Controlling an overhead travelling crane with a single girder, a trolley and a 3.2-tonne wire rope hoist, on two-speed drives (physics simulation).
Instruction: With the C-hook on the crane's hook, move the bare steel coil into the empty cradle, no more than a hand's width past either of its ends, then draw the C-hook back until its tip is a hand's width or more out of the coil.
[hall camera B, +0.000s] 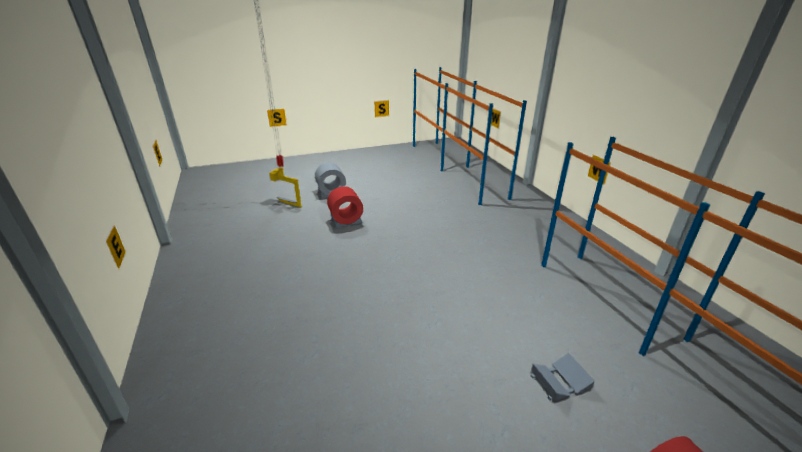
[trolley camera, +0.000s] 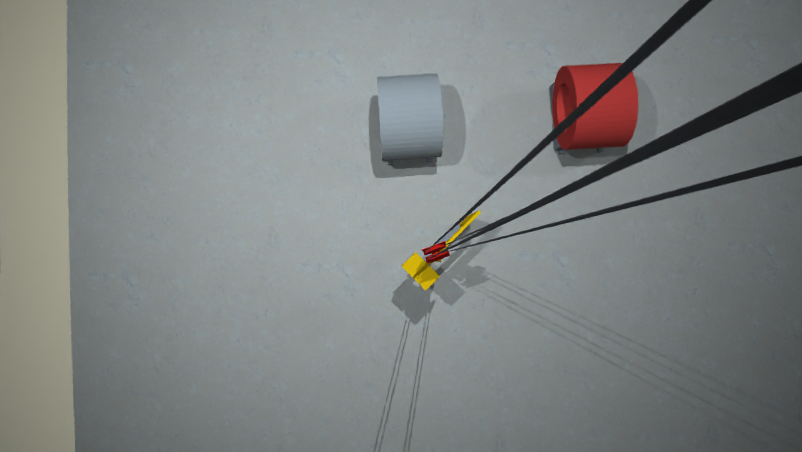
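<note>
The bare steel coil (hall camera B: 324, 170) (trolley camera: 411, 116) is grey and rests on a low support at the far end of the hall. The yellow C-hook (hall camera B: 298, 193) (trolley camera: 421, 271) hangs empty and low over the floor, left of the coil in the hall view and below it in the trolley view. It stands apart from the coil and at a slant to its bore. Its upright back is on the side toward the coils, and its lower arm points left, away from them, in the hall view. The empty cradle (hall camera B: 573, 371) stands at the near right of the hall view.
A red coil (hall camera B: 336, 197) (trolley camera: 612, 120) stands on a support beside the bare coil. Part of another red coil (hall camera B: 677, 445) shows at the bottom edge. Blue and orange racks (hall camera B: 485, 157) (hall camera B: 673, 280) stand along the right wall. A red hook block (hall camera B: 279, 161) hangs above the C-hook.
</note>
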